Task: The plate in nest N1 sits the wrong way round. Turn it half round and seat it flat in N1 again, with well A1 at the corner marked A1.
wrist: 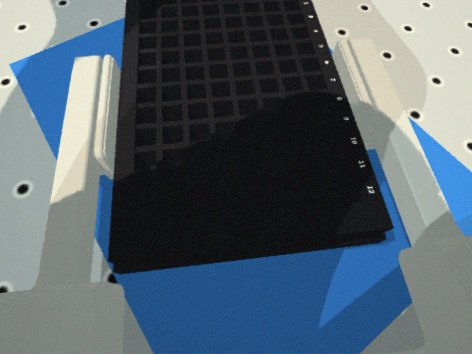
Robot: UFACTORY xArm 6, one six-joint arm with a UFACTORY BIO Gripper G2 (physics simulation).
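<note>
The black well plate (pixel 240 200) fills the middle of the wrist view, its far end cut off by the top edge. Small numbers run down its right side, with 12 nearest the lower edge. Its lower part is in dark shadow, and the wells there are hard to see. My gripper (pixel 231 95) is shut on the plate, one pale pad against each long side. A blue surface (pixel 240 305) shows under and around the plate, its edges at an angle to the plate's. Corner mark A1 and any N1 label do not show.
A pale board with round dark holes (pixel 450 90) lies around the blue surface. Shadows fall across the board, the blue surface and the fingers. Another bright blue patch shows outside the right finger.
</note>
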